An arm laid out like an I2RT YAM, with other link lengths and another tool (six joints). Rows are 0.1 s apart.
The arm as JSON. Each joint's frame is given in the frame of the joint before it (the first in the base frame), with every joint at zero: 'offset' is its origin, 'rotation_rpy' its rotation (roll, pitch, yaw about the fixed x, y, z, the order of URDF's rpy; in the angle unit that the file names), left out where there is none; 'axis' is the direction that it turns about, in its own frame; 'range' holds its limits. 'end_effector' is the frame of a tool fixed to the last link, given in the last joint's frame.
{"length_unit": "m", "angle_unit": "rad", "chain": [
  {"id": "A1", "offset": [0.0, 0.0, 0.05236], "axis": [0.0, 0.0, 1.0], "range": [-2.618, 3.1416]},
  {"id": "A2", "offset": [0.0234, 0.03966, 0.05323], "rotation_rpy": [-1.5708, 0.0, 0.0], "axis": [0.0, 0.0, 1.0], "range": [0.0, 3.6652]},
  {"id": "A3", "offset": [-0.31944, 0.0, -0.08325], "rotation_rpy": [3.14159, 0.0, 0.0], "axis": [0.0, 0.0, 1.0], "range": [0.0, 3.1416]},
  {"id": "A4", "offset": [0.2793, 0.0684, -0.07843], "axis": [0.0, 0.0, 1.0], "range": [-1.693, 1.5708]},
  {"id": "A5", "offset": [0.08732, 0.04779, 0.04], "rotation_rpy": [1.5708, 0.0, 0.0], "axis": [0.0, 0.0, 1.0], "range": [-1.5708, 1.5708]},
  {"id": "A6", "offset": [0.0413, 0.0, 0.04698], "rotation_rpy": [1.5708, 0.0, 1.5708], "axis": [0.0, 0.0, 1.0], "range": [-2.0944, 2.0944]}
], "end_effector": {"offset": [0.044, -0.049, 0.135], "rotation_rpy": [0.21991, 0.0, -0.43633]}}
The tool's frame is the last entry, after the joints.
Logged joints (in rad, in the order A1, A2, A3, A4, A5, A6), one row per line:
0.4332, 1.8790, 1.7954, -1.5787, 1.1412, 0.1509
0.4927, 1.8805, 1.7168, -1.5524, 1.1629, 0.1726
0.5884, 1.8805, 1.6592, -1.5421, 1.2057, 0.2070
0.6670, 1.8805, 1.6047, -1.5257, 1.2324, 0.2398
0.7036, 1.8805, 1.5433, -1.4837, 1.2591, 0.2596
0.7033, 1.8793, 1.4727, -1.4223, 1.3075, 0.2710
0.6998, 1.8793, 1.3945, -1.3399, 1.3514, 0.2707
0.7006, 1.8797, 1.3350, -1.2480, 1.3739, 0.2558
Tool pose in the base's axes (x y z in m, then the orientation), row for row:
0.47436, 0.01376, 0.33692, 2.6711, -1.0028, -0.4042
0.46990, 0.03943, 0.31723, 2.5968, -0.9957, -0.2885
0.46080, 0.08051, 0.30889, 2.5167, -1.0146, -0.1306
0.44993, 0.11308, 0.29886, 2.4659, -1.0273, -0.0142
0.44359, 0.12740, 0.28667, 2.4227, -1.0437, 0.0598
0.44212, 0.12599, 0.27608, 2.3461, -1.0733, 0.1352
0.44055, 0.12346, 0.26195, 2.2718, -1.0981, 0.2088
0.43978, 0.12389, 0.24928, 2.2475, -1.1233, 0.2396
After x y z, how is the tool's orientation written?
As angles about the fixed x, y, z axes (roll, pitch, yaw), in radians.
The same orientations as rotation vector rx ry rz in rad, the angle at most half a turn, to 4 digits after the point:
2.1643, -0.7479, 1.1099
2.1739, -0.6604, 1.1180
2.1791, -0.5401, 1.1790
2.1869, -0.4496, 1.2300
2.1770, -0.4027, 1.2681
2.1336, -0.3823, 1.3078
2.0947, -0.3650, 1.3435
2.0783, -0.3636, 1.3777

